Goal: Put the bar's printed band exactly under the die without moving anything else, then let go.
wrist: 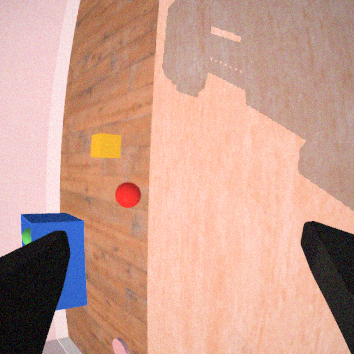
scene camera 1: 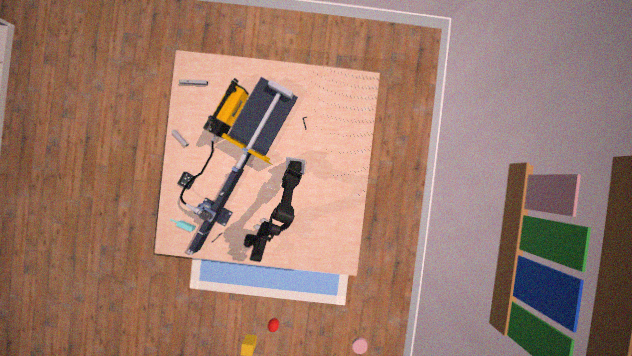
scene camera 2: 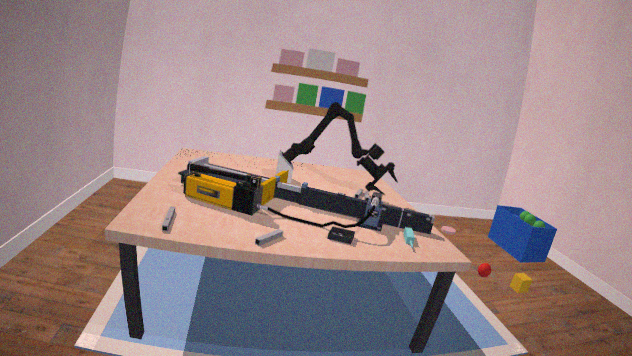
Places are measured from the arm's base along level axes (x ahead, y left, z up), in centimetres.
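Where they show: gripper, fingertip midpoint: (wrist: 188, 240) (scene camera 2: 391, 188); arm's base, link origin: (scene camera 1: 295, 165) (scene camera 2: 286, 158).
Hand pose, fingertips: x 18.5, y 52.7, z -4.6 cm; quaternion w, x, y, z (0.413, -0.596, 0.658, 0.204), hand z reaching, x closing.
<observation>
Each offset is from my fingertips to the top centre of the thing. "spot": to the spot under its first point.
The long dark rail {spot: dy -33.1, dx +21.2, dz -0.7 cm} (scene camera 1: 227, 192) (scene camera 2: 325, 199) runs diagonally from the yellow and black machine {spot: dy -83.0, dx +21.9, dz +1.6 cm} (scene camera 1: 232, 107) (scene camera 2: 212, 191) towards the table edge. A grey metal head (scene camera 1: 205, 209) (scene camera 2: 374, 206) sits across it, perhaps holding the die; the die itself is too small to tell. Two loose grey bars lie apart on the table: one bar {dy -99.0, dx +51.5, dz -4.7 cm} (scene camera 1: 193, 82) (scene camera 2: 169, 218) at a corner, one shorter bar {dy -63.4, dx +56.6, dz -4.7 cm} (scene camera 1: 180, 138) (scene camera 2: 269, 237) nearer the black box. No printed band can be made out. My gripper (scene camera 2: 389, 187) (wrist: 188, 240) is open and empty above the table, beyond the rail in scene camera 2.
A black box {spot: dy -37.2, dx +50.7, dz -6.6 cm} (scene camera 1: 186, 180) (scene camera 2: 341, 235) and a teal tool {dy -9.8, dx +50.4, dz -3.8 cm} (scene camera 1: 184, 226) (scene camera 2: 409, 235) lie beside the rail. A black cable {spot: dy -44.6, dx +40.1, dz -5.9 cm} (scene camera 1: 204, 170) (scene camera 2: 300, 218) links machine and head. A small pale part {dy -14.9, dx -5.3, dz -4.7 cm} (scene camera 1: 264, 221) (scene camera 2: 360, 193) lies near my wrist. A hex key {dy -80.5, dx -21.2, dz -6.1 cm} (scene camera 1: 304, 122) lies beyond the machine.
</observation>
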